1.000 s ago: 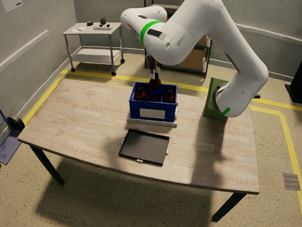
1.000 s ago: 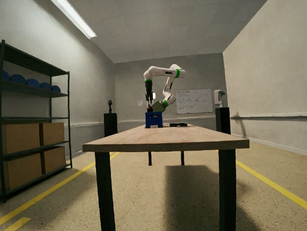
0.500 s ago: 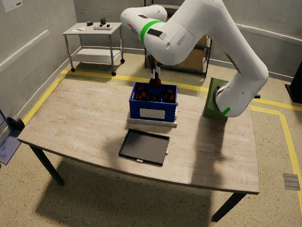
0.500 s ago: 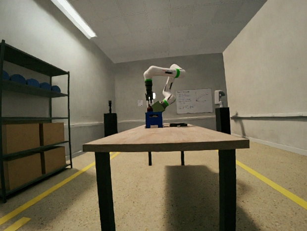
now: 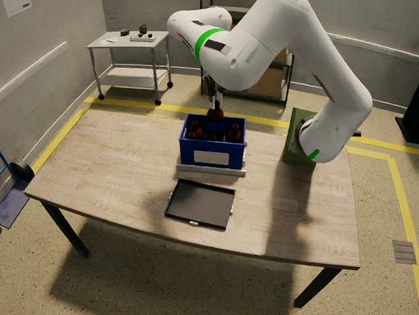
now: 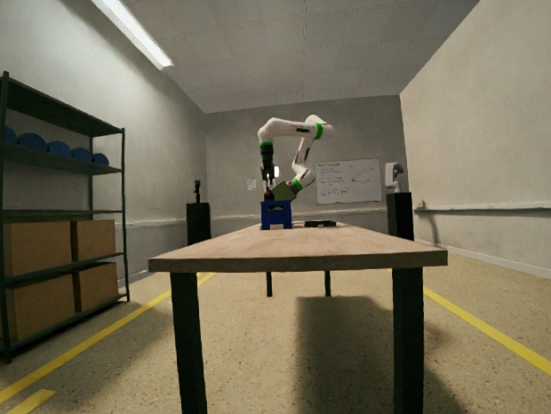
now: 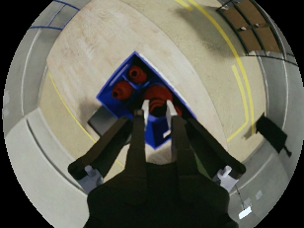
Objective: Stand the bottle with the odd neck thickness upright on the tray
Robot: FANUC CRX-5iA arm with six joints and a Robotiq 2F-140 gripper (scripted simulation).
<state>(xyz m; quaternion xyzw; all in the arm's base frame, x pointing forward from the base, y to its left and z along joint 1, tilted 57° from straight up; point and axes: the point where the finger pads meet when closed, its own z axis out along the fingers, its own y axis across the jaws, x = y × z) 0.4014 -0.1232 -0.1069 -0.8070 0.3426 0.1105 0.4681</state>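
Right now my hand is 90 mm above the bottle. Round my hand: dark tray (330 mm to the left, 280 mm below); blue crate (40 mm to the left, 210 mm below).
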